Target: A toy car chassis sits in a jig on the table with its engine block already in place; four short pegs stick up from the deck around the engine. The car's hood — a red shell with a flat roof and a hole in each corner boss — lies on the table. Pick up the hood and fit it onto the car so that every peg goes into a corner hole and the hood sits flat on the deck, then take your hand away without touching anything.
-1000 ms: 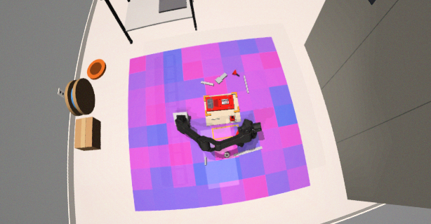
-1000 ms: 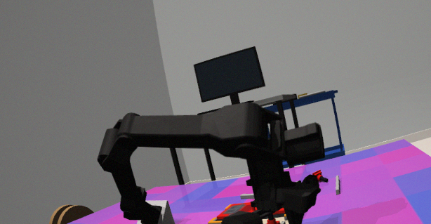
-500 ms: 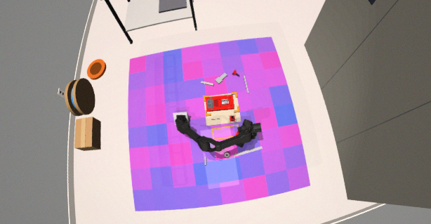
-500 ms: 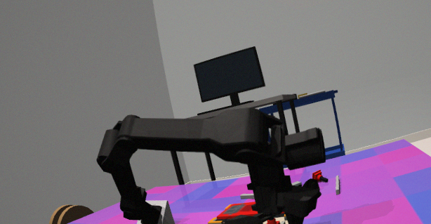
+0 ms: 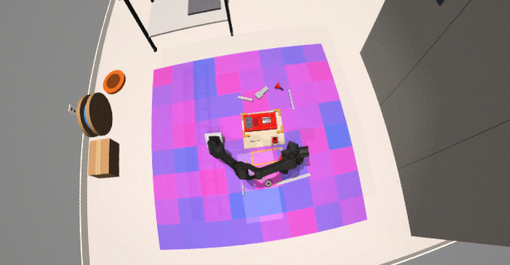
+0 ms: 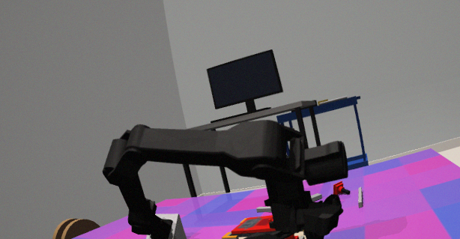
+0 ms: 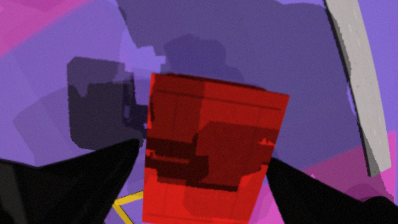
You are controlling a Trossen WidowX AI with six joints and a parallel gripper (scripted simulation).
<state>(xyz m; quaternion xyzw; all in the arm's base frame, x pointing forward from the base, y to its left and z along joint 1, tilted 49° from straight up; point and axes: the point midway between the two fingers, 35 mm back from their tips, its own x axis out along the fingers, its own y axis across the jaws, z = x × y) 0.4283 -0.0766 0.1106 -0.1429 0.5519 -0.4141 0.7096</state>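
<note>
The beige jig plate lies 23 cm to the left of my gripper tip and 13 cm behind it. The rest, counted from my gripper tip: red hood (1 cm above); then wheel (13 cm to the right, 12 cm behind).
</note>
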